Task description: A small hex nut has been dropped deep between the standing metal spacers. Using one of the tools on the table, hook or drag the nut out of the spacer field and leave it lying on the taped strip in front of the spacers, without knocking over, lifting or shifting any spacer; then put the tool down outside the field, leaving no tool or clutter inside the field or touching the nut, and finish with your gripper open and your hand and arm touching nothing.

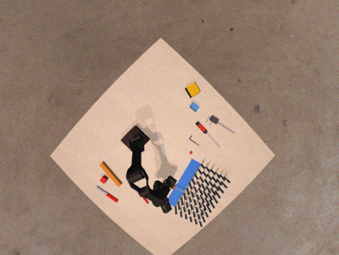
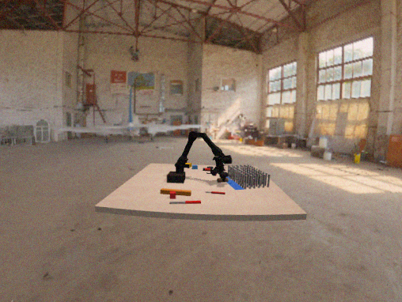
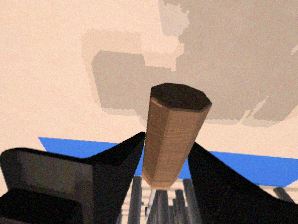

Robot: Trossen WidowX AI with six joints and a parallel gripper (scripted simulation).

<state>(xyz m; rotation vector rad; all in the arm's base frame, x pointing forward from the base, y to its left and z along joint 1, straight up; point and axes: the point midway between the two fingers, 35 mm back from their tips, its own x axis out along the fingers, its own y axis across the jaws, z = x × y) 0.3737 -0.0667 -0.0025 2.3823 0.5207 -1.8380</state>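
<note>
Right now my gripper tip is 70 mm short of the blue taped strip, 70 mm to the right of it and 30 mm above it. The rest, counted from my gripper tip: red cube: 70 mm behind, 270 mm to the left, 30 mm below; then red block: 350 mm behind, 360 mm to the right, 10 mm below; then orange bar: 340 mm behind, 290 mm to the right, 20 mm below.
</note>
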